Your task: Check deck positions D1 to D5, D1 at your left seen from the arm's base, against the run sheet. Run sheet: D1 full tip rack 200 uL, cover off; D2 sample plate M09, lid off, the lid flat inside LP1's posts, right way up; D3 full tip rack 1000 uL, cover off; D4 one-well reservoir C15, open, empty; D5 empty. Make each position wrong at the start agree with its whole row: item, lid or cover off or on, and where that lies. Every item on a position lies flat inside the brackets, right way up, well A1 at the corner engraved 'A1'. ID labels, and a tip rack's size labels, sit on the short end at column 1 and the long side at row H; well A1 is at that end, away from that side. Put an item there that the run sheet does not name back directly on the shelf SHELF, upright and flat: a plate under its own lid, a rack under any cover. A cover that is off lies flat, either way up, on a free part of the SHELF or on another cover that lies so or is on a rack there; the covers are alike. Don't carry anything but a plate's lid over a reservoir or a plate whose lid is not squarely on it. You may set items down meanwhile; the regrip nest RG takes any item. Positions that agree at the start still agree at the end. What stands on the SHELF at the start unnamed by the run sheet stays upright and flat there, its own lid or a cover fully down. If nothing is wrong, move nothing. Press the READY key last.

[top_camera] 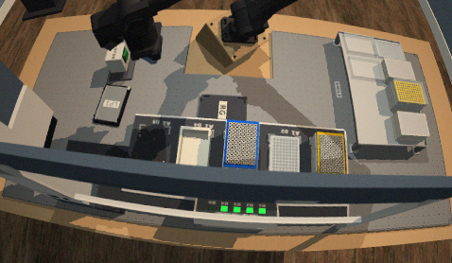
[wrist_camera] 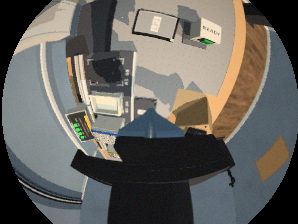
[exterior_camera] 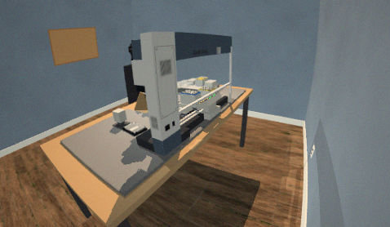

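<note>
Now: the ready key 16 cm below my hand, 16 cm behind it and 14 cm to the right of it. Round my hand: blue-framed tip rack 21 cm to the left, 18 cm ahead, 12 cm below; then flat lid 23 cm below, 20 cm to the right, 2 cm behind; then regrip nest 24 cm below, 17 cm to the left, 3 cm ahead.
</note>
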